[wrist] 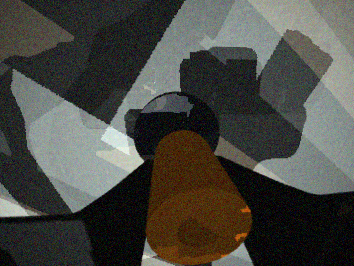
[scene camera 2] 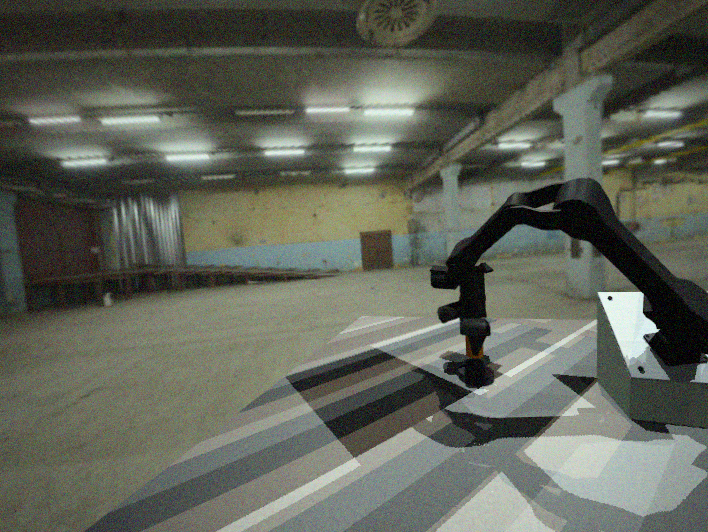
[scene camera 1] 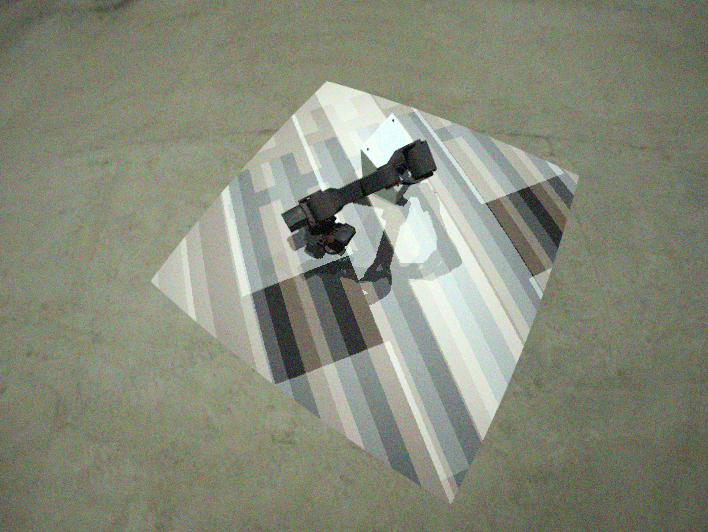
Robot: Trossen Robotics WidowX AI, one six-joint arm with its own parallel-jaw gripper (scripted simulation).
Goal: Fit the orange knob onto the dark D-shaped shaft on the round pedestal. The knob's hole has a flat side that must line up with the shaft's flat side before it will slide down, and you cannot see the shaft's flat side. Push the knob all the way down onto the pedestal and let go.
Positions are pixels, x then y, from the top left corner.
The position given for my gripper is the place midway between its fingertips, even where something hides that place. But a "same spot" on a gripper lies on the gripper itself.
My gripper shows in the wrist view (183, 163), in scene camera 2 and in scene camera 1. One and the same spot on my gripper: (scene camera 1: 342, 233) is (scene camera 2: 470, 320).
